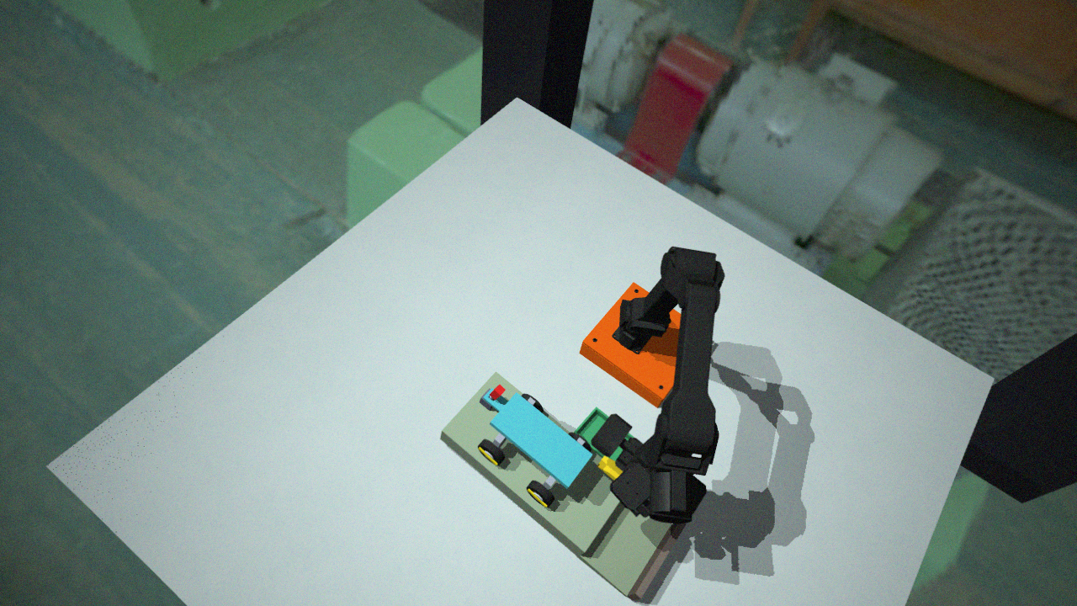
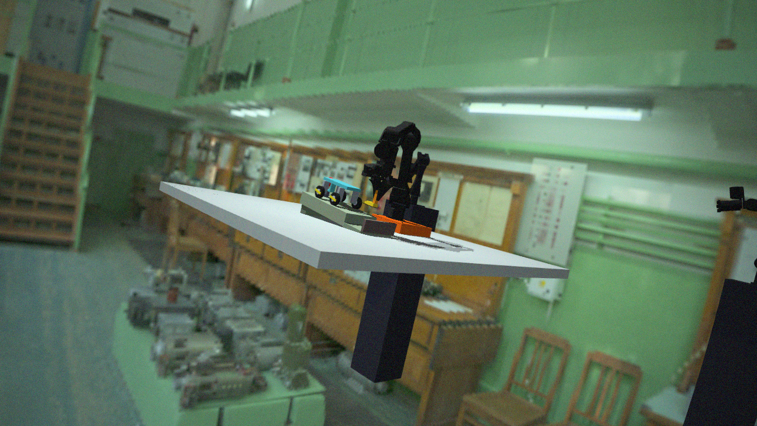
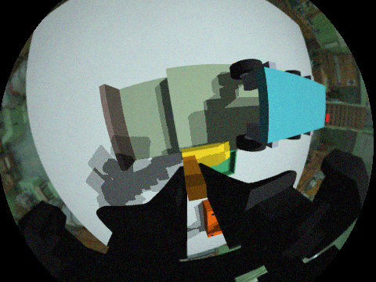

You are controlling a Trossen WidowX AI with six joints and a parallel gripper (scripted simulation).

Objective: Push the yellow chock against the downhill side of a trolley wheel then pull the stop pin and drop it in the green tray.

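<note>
Right now the red-headed stop pin is 3 cm ahead of my gripper tip, 27 cm to the right of it and 1 cm above it. Round my gripper tip: brown lip 6 cm ahead, 11 cm to the left, 9 cm below; yellow chock 2 cm to the right, 1 cm below; cyan trolley 5 cm ahead, 16 cm to the right, 1 cm below.
</note>
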